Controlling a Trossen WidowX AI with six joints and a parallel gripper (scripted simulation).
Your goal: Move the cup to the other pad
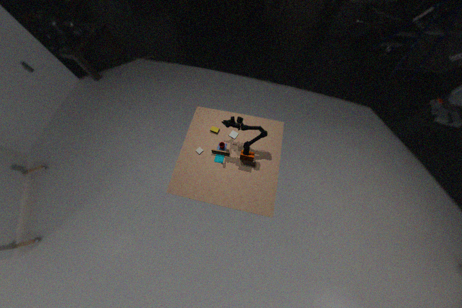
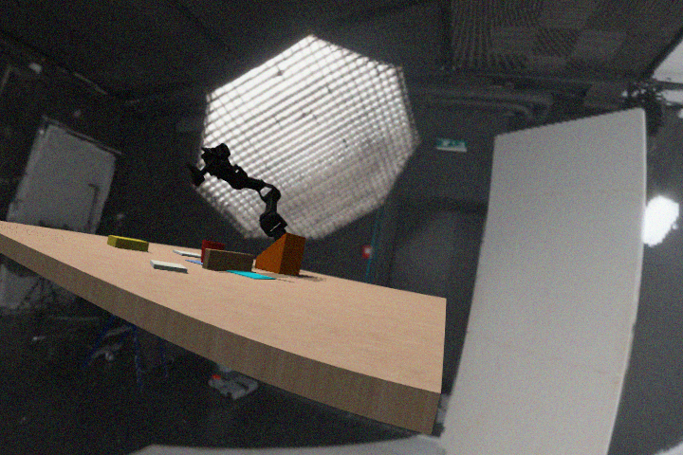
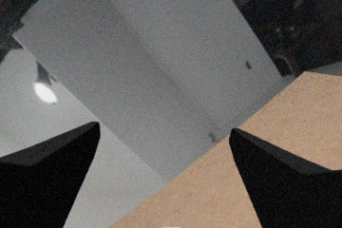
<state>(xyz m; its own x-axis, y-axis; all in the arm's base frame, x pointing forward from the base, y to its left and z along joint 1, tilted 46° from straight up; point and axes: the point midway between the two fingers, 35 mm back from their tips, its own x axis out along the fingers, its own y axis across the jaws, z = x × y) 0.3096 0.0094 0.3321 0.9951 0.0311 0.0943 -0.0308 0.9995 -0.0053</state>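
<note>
Now: gripper tip 32 cm above the red cup, 16 cm to the right of it and 2 cm past it. The rest, counted from my gripper tip: yellow block 34 cm below, 14 cm ahead, 5 cm to the right; tan wooden block 34 cm below, 25 cm to the left, 3 cm behind; pad 36 cm below, 33 cm to the left, 3 cm behind.
</note>
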